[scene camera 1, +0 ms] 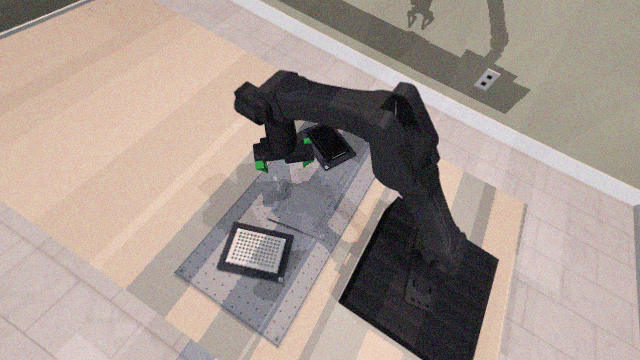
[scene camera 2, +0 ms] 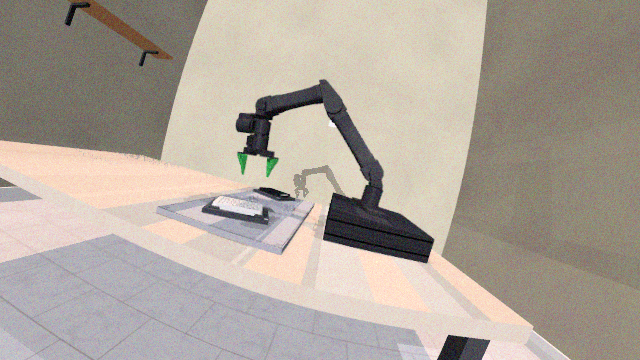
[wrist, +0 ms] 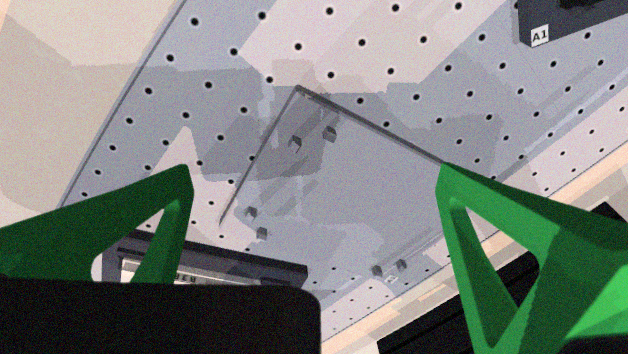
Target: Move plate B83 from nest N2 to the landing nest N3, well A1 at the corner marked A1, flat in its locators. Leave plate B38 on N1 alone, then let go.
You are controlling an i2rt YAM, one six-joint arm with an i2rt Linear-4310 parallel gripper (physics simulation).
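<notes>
A white plate (scene camera 1: 256, 250) (scene camera 2: 237, 205) sits in a black nest (scene camera 1: 286, 251) (scene camera 2: 240, 216) at the near end; the wrist view shows part of this nest (wrist: 225, 254), and the plate's label is not clearly legible. A second black nest (scene camera 1: 342, 160) (scene camera 2: 274, 194) (wrist: 575, 32) with a dark interior and an A1 tag stands at the far end; I cannot tell whether it holds a dark plate. Between them lies a flat pad (scene camera 1: 305, 202) (wrist: 360, 190) with small locator pegs (wrist: 295, 143) and a small tag, with no plate on it. My gripper (scene camera 1: 284, 168) (scene camera 2: 255, 175) (wrist: 314, 177) is open and empty, high above the board.
A perforated grey board (scene camera 1: 240, 305) (scene camera 2: 285, 235) (wrist: 350, 20) carries the nests and pad. The arm's black base (scene camera 1: 375, 280) (scene camera 2: 375, 235) stands beside it. A wooden wall shelf (scene camera 2: 120, 27) is at the upper left of scene camera 2's view.
</notes>
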